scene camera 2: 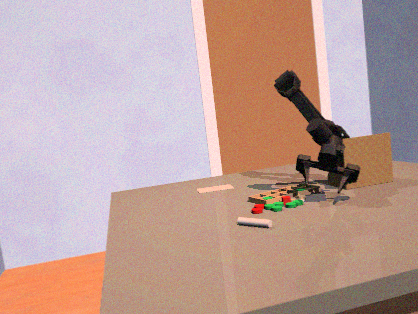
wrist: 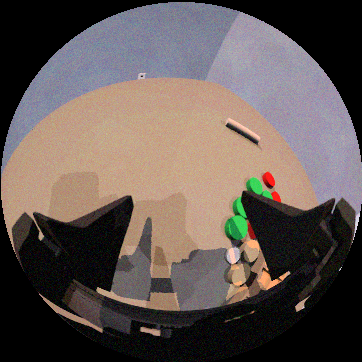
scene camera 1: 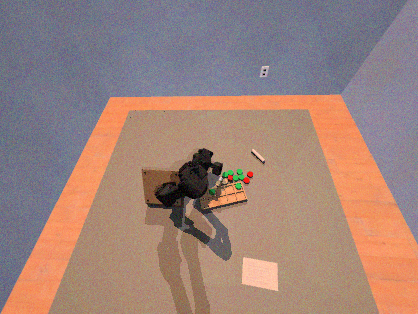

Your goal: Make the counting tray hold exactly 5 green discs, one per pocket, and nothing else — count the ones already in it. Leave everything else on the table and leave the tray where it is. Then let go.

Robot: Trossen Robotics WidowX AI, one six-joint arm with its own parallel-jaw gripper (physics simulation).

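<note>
The wooden counting tray (scene camera 1: pixel 226 204) (scene camera 2: pixel 257 200) lies beside the arm's base, partly hidden by the arm. One green disc (scene camera 1: pixel 238 186) (scene camera 2: pixel 268 198) sits in its far-right corner pocket. Another green disc (scene camera 1: pixel 212 191) (scene camera 2: pixel 301 189) sits toward its left end. Several loose green discs (scene camera 1: pixel 239 172) (scene camera 2: pixel 276 206) (wrist: pixel 236 227) lie outside, behind the tray. My gripper (scene camera 2: pixel 323 186) (wrist: pixel 187 198) is open and empty, low over the table to the left of the loose discs. Its right finger hides some discs and much of the tray in the wrist view.
Two red discs (scene camera 1: pixel 250 174) (scene camera 2: pixel 257 208) (wrist: pixel 269 179) and a red cube (scene camera 1: pixel 230 178) (scene camera 2: pixel 286 199) lie among the loose discs. Tan discs (wrist: pixel 251 250) and a whitish piece (wrist: pixel 233 255) lie near the tray. A pale cylinder (scene camera 1: pixel 258 156) (scene camera 2: pixel 254 222) (wrist: pixel 243 131) and a paper sheet (scene camera 1: pixel 260 274) (scene camera 2: pixel 215 189) lie farther off.
</note>
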